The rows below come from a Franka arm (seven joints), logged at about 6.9 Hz.
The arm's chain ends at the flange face. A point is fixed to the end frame.
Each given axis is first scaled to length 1.
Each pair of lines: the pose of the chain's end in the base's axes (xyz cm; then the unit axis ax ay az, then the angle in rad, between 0 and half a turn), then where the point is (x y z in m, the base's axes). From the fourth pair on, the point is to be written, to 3 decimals.
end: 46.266 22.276 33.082 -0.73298 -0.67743 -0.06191 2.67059
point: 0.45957 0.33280 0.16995
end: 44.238 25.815 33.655 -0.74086 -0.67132 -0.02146 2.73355
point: 0.43679 0.35139 0.16546
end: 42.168 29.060 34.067 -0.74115 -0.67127 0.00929 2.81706
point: 0.41735 0.36590 0.16092
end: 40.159 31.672 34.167 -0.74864 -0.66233 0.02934 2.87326
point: 0.399 0.379 0.157
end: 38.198 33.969 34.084 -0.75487 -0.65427 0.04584 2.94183
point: 0.384 0.388 0.152
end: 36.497 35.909 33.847 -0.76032 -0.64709 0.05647 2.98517
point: 0.370 0.398 0.148
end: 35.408 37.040 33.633 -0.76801 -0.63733 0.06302 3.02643
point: 0.363 0.401 0.144
